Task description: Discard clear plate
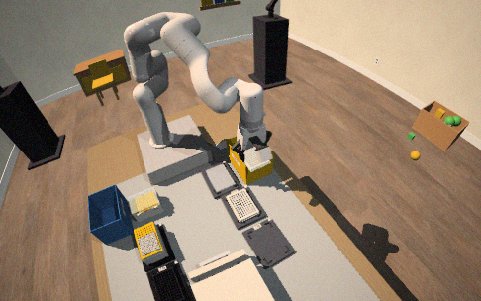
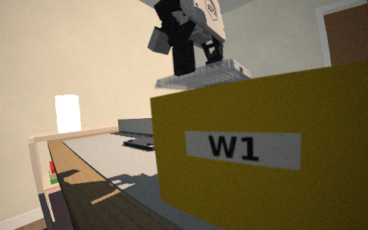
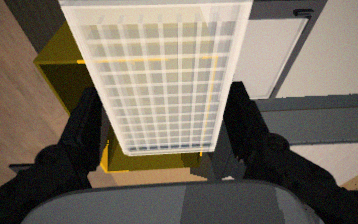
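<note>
The yellow bin W1 lies 8 cm behind my hand, 2 cm to the left of it and 12 cm below it. The rest, counted from my hand: clear plate 1 cm below; then yellow-topped tip box 13 cm ahead, 48 cm to the right, 10 cm below; then white plate 11 cm ahead, 10 cm to the right, 14 cm below.
</note>
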